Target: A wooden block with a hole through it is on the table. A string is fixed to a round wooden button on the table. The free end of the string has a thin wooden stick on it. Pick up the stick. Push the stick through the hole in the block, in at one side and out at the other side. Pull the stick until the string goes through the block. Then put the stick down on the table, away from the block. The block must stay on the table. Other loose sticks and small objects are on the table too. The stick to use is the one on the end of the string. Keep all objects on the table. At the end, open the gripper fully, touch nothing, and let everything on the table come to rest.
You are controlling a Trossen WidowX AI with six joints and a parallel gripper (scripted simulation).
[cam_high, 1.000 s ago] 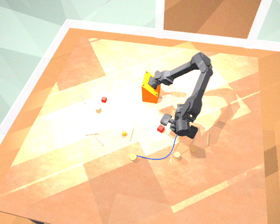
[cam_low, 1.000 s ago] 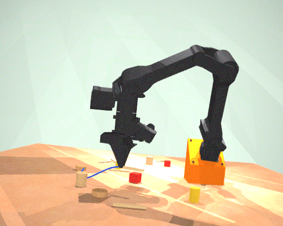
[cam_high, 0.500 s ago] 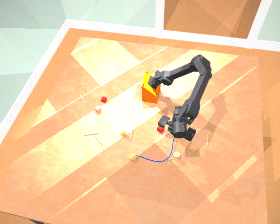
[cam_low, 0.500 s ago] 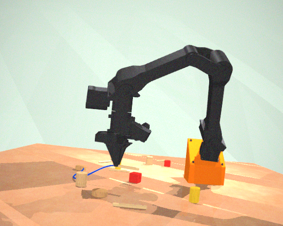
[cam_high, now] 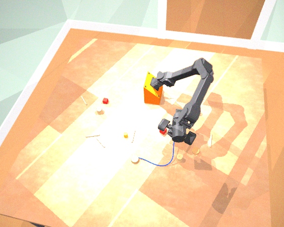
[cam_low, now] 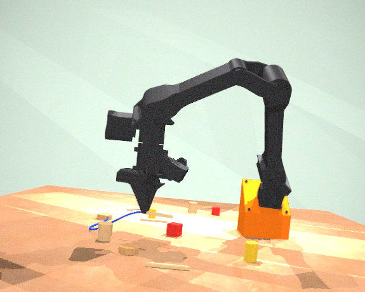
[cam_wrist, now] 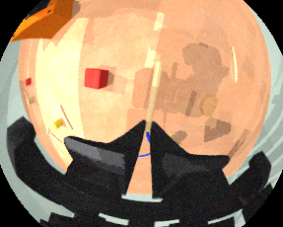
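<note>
My gripper tip is 180 mm to the left of the round wooden button, 140 mm short of it and 50 mm above it. Round my gripper tip: red cube (80 mm to the right, 70 mm behind, 50 mm below); loose stick (180 mm to the left, 90 mm behind, 60 mm below); thin wooden stick (10 mm behind).
</note>
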